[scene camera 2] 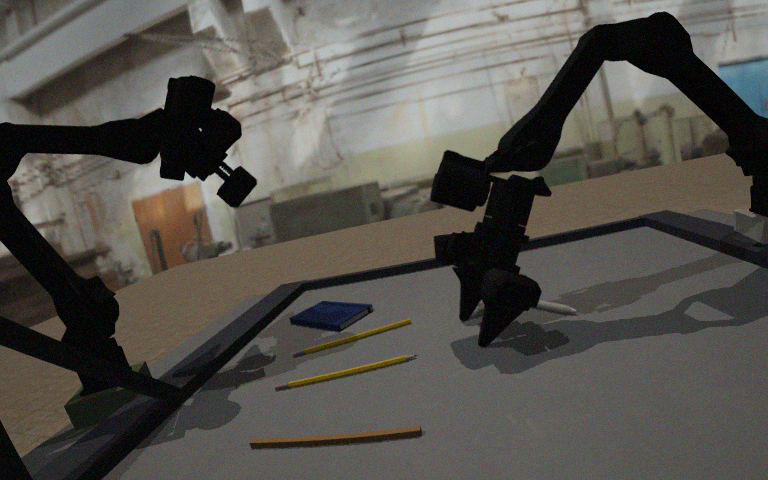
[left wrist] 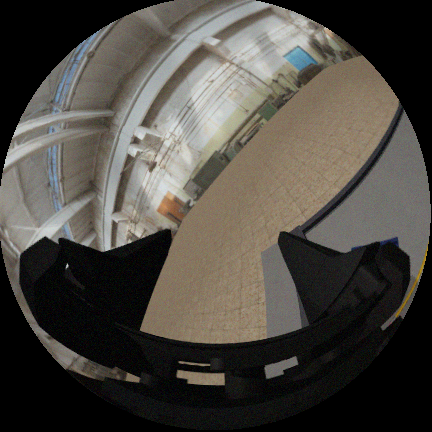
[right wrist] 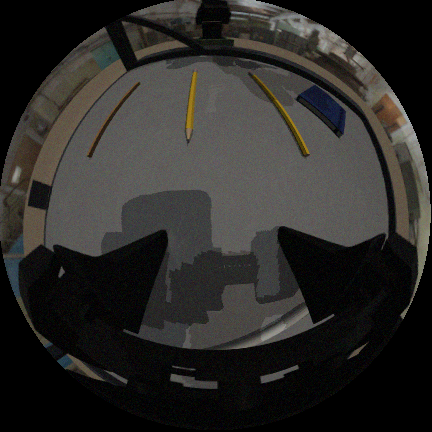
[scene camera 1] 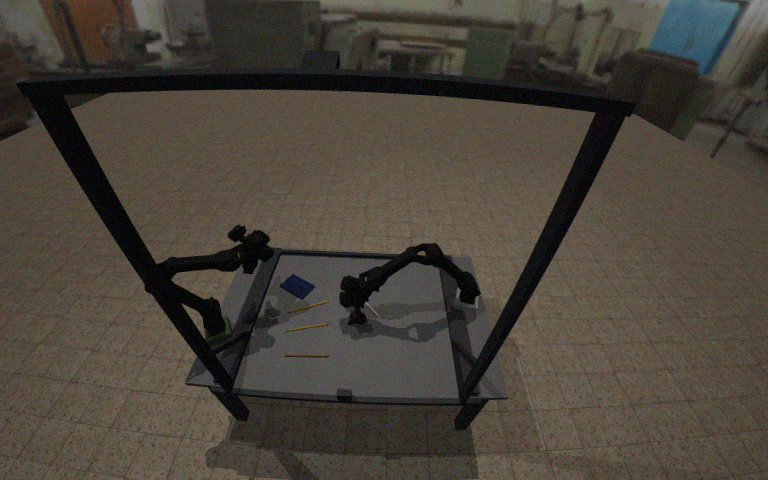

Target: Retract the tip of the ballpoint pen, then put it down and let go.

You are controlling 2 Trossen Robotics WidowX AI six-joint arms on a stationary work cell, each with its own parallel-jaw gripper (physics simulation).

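Frame: origin at the left arm's base, x ahead, y left, z up, level; metres.
Where they show: left gripper, between the fingertips: (scene camera 2: 221, 167) (left wrist: 226, 236); right gripper, between the fingertips: (scene camera 2: 471, 332) (right wrist: 223, 234) (scene camera 1: 347, 315); left arm's base, origin of its link: (right wrist: 211, 37) (scene camera 1: 216, 328); right arm's base, origin of its link: (scene camera 1: 467, 297).
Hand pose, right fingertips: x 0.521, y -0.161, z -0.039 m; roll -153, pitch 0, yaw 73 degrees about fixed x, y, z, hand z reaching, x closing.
Each offset is from my right fingertips to the top centre of the thing.
The ballpoint pen @(dx +0.111, dy -0.009, dz +0.012 m) (scene camera 1: 371, 309) (scene camera 2: 556, 307) (right wrist: 280, 327) is a whitish-grey stick lying on the grey table, partly hidden behind my right gripper in scene camera 2 and by its finger and body in the right wrist view. Whether its tip is out or in is too small and dark to tell. My right gripper (scene camera 2: 474, 332) (right wrist: 223, 234) is open and empty, pointing down low over the table beside the pen. My left gripper (left wrist: 226, 236) is open and empty, raised high at the left edge of the table, far from the pen.
A blue book @(dx -0.140, dy +0.258, dz +0.011 m) (scene camera 1: 297, 286) (scene camera 2: 331, 315) (right wrist: 325, 107) lies at the back left of the table. Two yellow pencils @(dx -0.137, dy +0.122, dz +0.006 m) (scene camera 1: 308, 306) @(dx -0.175, dy +0.022, dz +0.008 m) (scene camera 2: 345, 371) and an orange-brown stick @(dx -0.225, dy -0.100, dz +0.006 m) (scene camera 1: 306, 356) (scene camera 2: 335, 438) (right wrist: 111, 120) lie left of the right gripper. A dark frame (scene camera 1: 543, 254) stands around the table.
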